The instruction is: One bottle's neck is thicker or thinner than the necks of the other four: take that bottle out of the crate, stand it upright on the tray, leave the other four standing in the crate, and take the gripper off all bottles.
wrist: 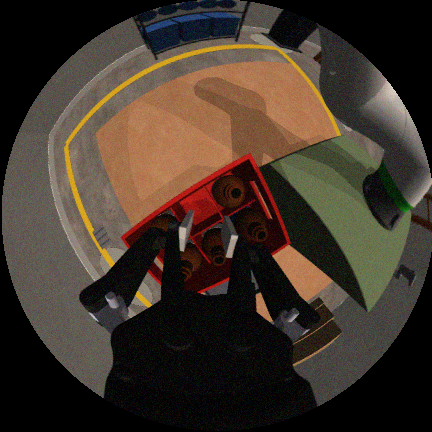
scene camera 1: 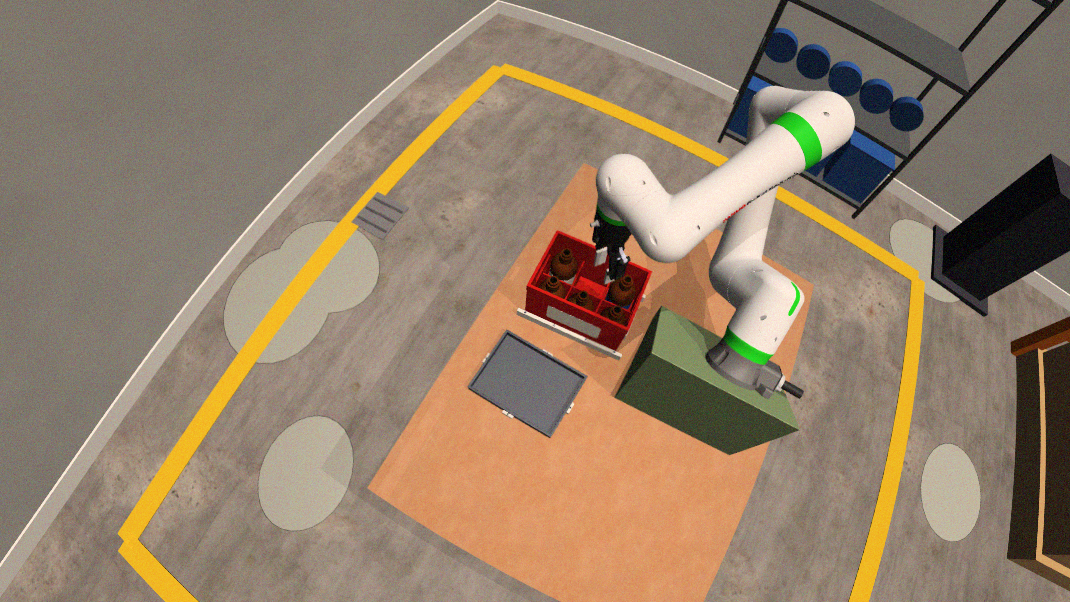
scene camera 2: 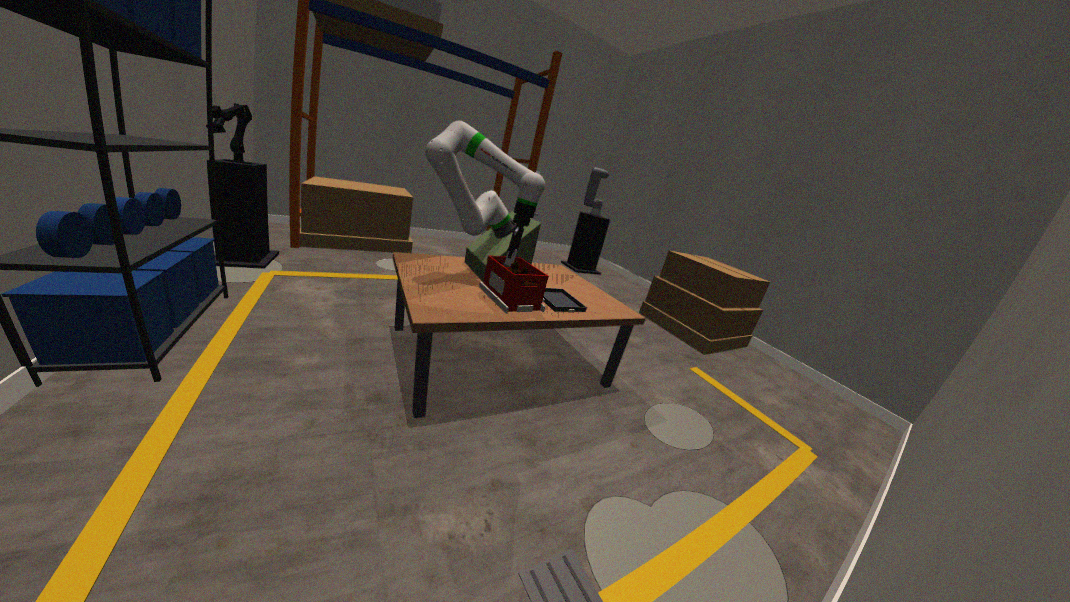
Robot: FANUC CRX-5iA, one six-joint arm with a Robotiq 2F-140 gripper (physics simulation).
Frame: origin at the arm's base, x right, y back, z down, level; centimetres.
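Seen in the pictures: gripper, between the fingertips: point(wrist: 207, 221) point(scene camera 1: 604, 272) point(scene camera 2: 509, 263); arm's base, origin of its link: point(wrist: 381, 201) point(scene camera 1: 731, 371) point(scene camera 2: 506, 229).
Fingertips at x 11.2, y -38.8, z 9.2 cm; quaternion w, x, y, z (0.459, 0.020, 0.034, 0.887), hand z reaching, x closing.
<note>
Offsets run from my fingertips to a thing's top centre. "pt": to the spot under its first point. Level surfaces: height alone.
The red crate @[dx -3.4, dy -1.9, dz -0.3 cm] point(scene camera 1: 537, 301) point(scene camera 2: 532, 293) point(wrist: 151, 220) holds the five upright brown bottles. Three show in the wrist view at the upper right point(wrist: 229, 191), right point(wrist: 254, 226) and middle point(wrist: 215, 245); the others @[dx -8.7, dy -9.9, dz +1.0 cm] point(wrist: 187, 260) @[dx +0.3, dy -11.2, dz +1.0 cm] point(wrist: 164, 221) are partly behind the fingers. One back compartment is empty. I cannot tell which neck differs. My gripper point(scene camera 1: 606, 267) point(scene camera 2: 511, 258) point(wrist: 207, 221) is partly open and empty, pointing down over the crate. In the wrist view its pads appear on either side of the middle front bottle. The grey tray @[pt dx -30.9, dy -3.1, dz +16.8 cm] point(scene camera 1: 527, 383) point(scene camera 2: 564, 300) bears no bottle.
A green block point(scene camera 1: 703, 389) point(wrist: 330, 200) stands on the table @[dz +17.2 cm] point(scene camera 1: 598, 479) point(scene camera 2: 448, 303) beside the crate. A pale bar @[pt dx -14.2, dy -6.6, dz +14.3 cm] point(scene camera 1: 549, 324) lies along the crate's tray side, between crate and tray. The arm's base stands by the green block.
</note>
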